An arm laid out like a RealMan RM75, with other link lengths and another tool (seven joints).
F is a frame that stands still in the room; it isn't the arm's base.
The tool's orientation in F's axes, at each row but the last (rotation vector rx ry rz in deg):
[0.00 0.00 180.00]
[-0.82 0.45 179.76]
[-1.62 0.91 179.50]
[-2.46 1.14 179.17]
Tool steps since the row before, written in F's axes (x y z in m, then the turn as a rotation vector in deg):
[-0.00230 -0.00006 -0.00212 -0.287 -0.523 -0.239]
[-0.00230 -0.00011 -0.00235 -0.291 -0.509 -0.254]
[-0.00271 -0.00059 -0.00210 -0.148 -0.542 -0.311]
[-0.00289 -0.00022 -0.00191 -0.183 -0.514 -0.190]
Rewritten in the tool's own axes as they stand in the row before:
[0.00230 0.00006 -0.00212 0.287 0.523 -0.239]
[0.00232 0.00011 -0.00233 0.291 0.509 -0.254]
[0.00274 0.00059 -0.00206 0.149 0.540 -0.314]
[0.00294 0.00024 -0.00183 0.181 0.514 -0.192]

